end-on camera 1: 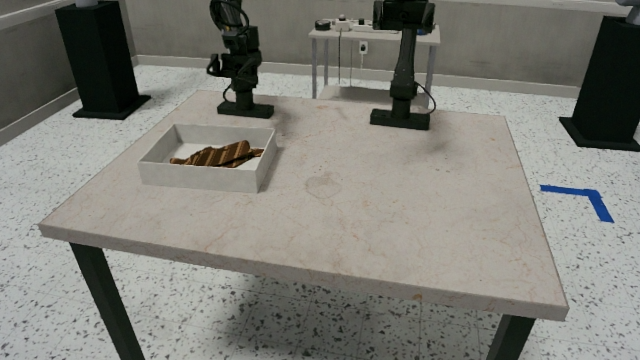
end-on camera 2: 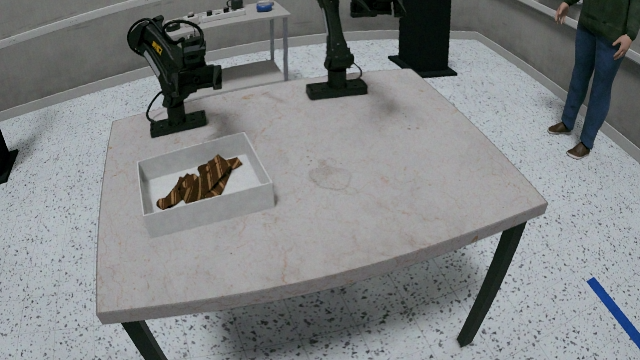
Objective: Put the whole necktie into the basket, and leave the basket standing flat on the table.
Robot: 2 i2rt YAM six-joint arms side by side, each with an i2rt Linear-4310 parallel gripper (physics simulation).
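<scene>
The brown striped necktie (end-on camera 1: 220, 156) (end-on camera 2: 206, 181) lies in a loose, crumpled heap inside the white basket (end-on camera 1: 200, 177) (end-on camera 2: 210, 216). No part of it shows over the rim. The basket is a shallow rectangular box standing flat on the table at the left of both views. My right gripper (end-on camera 1: 242, 72) (end-on camera 2: 216, 78) is raised behind the basket, near its own arm's base, apart from the necktie. It is open and empty. My left gripper (end-on camera 1: 404, 19) (end-on camera 2: 378, 10) is high above its base at the top of both views, open and empty, far from the basket.
The marble-patterned table (end-on camera 1: 380, 215) (end-on camera 2: 350, 220) carries the right arm's base (end-on camera 1: 245, 109) (end-on camera 2: 178, 123) close behind the basket and the left arm's base (end-on camera 1: 400, 119) (end-on camera 2: 336, 89) to the right. A side table (end-on camera 1: 350, 35) (end-on camera 2: 275, 11) stands behind. A person (end-on camera 2: 592, 75) stands at the right.
</scene>
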